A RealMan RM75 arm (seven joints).
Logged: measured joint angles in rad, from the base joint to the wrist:
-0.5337, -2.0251, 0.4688, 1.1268, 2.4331, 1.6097, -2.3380
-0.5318, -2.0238, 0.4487, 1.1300, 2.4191, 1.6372, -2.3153
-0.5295, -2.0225, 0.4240, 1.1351, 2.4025, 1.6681, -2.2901
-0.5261, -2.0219, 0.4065, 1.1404, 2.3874, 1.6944, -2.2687
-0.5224, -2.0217, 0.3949, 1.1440, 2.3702, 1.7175, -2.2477
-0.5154, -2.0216, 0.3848, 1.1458, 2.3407, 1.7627, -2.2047
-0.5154, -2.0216, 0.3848, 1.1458, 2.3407, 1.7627, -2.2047
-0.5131, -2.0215, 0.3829, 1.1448, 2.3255, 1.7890, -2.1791
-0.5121, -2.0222, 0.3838, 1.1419, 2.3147, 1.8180, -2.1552
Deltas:
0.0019, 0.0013, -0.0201, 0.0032, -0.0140, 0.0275, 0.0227
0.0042, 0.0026, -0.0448, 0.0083, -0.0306, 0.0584, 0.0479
0.0076, 0.0032, -0.0623, 0.0136, -0.0457, 0.0847, 0.0693
0.0113, 0.0034, -0.0739, 0.0172, -0.0629, 0.1078, 0.0903
0.0183, 0.0035, -0.0840, 0.0190, -0.0924, 0.1530, 0.1333
0.0183, 0.0035, -0.0840, 0.0190, -0.0924, 0.1530, 0.1333
0.0206, 0.0036, -0.0859, 0.0180, -0.1076, 0.1793, 0.1589
0.0216, 0.0029, -0.0850, 0.0151, -0.1184, 0.2083, 0.1828

